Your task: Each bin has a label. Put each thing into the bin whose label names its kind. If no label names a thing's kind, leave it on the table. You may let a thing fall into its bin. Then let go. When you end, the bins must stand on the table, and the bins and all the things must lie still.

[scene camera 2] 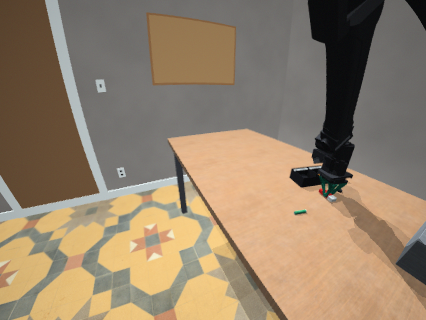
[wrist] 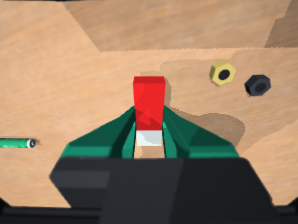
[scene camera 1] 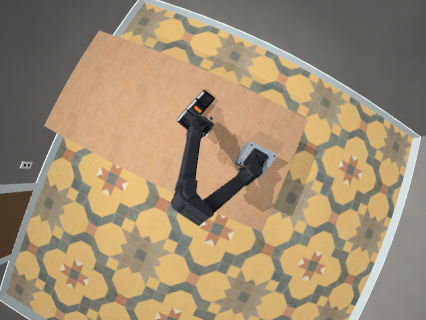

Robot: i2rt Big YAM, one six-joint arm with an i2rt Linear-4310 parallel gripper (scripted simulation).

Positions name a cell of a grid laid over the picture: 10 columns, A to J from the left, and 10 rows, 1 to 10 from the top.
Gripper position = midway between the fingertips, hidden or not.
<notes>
In view: the gripper (scene camera 2: H7).
The gripper shows as well in the wrist view (wrist: F5).
</notes>
